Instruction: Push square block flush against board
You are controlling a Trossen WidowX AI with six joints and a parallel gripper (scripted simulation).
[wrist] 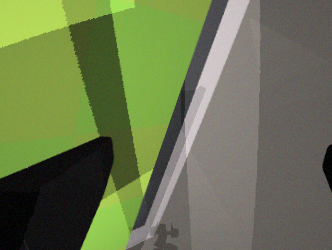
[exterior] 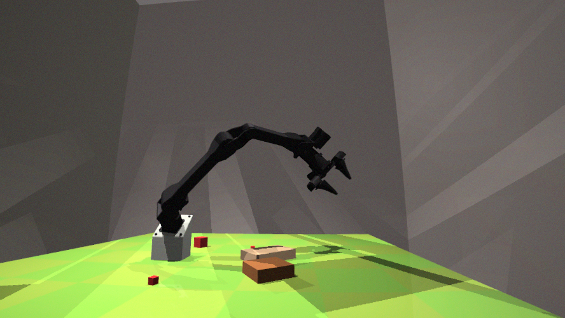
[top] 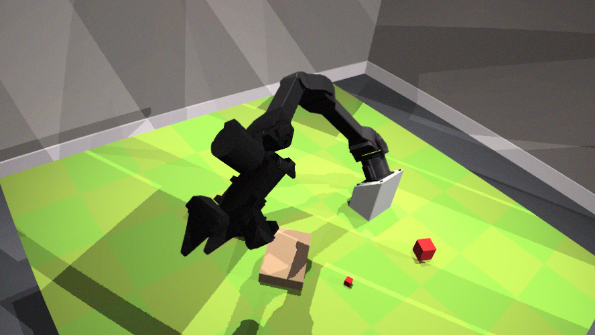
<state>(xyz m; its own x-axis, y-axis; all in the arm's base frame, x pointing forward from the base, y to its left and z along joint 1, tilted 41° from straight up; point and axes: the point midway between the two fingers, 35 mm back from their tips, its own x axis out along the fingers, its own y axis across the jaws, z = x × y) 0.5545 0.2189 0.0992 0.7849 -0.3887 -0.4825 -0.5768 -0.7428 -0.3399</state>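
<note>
Now: gripper tip 270 mm past the tan board, 230 mm above it and 60 mm to the left of it. The rest, counted from my gripper tip: larger red cube 590 mm behind, 220 mm below, 110 mm to the left; then square block 240 mm to the right, 240 mm behind, 230 mm below.
</note>
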